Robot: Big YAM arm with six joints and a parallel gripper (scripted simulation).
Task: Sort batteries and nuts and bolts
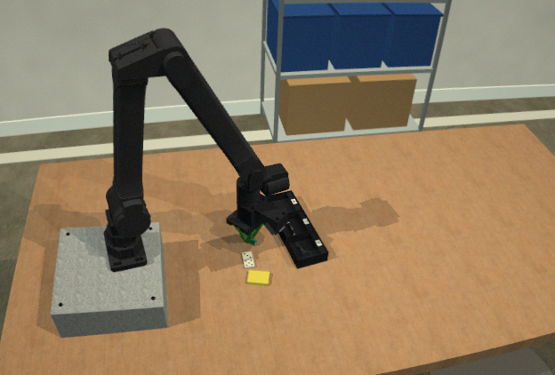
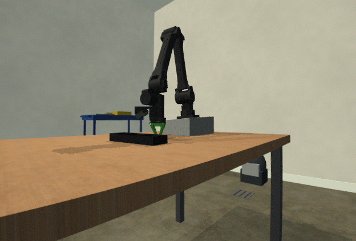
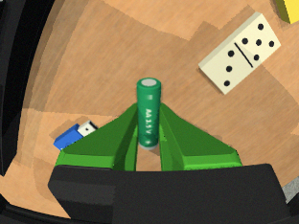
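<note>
Right now the blue usb stick is 30 mm ahead of my hand, 50 mm to the left of it and 10 mm below it. From my hand the other things lie so: white domino 20 mm behind, 70 mm to the right; black battery 120 mm ahead, 10 mm to the right; green battery right at my hand.
</note>
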